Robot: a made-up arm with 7 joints.
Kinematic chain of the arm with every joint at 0, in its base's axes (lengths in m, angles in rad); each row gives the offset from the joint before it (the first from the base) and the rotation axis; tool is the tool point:
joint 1: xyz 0 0.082 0 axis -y
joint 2: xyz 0 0.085 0 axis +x
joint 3: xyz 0 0 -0.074 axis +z
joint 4: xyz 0 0 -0.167 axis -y
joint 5: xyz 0 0 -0.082 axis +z
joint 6: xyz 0 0 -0.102 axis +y
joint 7: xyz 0 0 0 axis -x
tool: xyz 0 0 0
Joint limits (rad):
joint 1: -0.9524..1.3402
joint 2: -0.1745..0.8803
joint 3: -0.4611..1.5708
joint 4: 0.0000..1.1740
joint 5: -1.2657..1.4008
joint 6: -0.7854..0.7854
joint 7: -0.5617..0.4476
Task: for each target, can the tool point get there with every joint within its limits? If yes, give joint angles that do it. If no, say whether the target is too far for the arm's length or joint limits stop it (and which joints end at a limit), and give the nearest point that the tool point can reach.
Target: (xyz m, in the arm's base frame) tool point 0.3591 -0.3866 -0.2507
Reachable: no: too far | nearest point 0.2926 0.0409 -0.2043 | short by 0.435 m
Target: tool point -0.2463 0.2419 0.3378
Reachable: no: joint limits stop it (at a limit: joint 1, joint 2, joint 3, joint 4) | nearest point -0.0554 0.5157 -0.0394 | short by 0.504 m
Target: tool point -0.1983 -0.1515 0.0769
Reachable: no: joint limits stop it (at a limit: joint 1, joint 2, joint 3, joint 4) | nearest point -0.1517 0.0385 -0.2944 | short by 0.420 m
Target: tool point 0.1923 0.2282 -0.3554
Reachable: yes | joints 0.2835 0.0335 0.5120 0.5603 0.1101 0.5306 0.2933
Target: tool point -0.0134 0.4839 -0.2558
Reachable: yes | joints -0.2108 0.6665 1.1594 0.5818 -0.1968 0.6193 -0.2249
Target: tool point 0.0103 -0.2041 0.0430
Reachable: no: joint limits stop it (at a limit: joint 1, joint 2, joint 3, joint 4) | nearest point 0.3212 0.0385 0.0807 | short by 0.396 m
